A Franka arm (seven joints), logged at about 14 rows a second.
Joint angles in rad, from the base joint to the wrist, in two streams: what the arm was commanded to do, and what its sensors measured. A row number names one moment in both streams.
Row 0, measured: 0.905, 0.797, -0.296, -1.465, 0.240, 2.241, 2.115
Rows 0 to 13, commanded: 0.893, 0.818, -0.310, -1.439, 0.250, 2.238, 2.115; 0.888, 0.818, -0.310, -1.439, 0.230, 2.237, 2.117; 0.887, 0.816, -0.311, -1.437, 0.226, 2.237, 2.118; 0.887, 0.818, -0.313, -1.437, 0.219, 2.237, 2.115; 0.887, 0.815, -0.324, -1.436, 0.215, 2.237, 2.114; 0.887, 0.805, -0.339, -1.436, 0.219, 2.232, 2.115; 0.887, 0.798, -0.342, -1.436, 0.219, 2.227, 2.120; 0.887, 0.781, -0.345, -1.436, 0.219, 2.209, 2.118; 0.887, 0.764, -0.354, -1.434, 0.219, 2.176, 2.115; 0.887, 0.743, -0.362, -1.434, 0.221, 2.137, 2.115; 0.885, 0.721, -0.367, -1.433, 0.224, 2.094, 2.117; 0.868, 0.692, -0.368, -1.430, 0.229, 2.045, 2.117; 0.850, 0.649, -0.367, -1.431, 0.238, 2.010, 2.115; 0.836, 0.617, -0.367, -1.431, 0.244, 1.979, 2.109
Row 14, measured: 0.877, 0.723, -0.370, -1.425, 0.231, 2.085, 2.116
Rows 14 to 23, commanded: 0.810, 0.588, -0.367, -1.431, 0.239, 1.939, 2.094; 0.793, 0.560, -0.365, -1.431, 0.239, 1.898, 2.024; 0.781, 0.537, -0.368, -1.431, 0.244, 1.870, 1.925; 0.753, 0.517, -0.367, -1.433, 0.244, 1.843, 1.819; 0.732, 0.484, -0.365, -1.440, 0.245, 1.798, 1.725; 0.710, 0.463, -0.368, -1.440, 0.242, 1.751, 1.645; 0.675, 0.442, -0.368, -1.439, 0.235, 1.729, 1.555; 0.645, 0.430, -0.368, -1.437, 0.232, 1.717, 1.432; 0.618, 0.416, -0.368, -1.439, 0.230, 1.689, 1.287; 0.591, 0.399, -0.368, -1.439, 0.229, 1.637, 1.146
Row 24, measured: 0.658, 0.457, -0.377, -1.417, 0.232, 1.728, 1.468
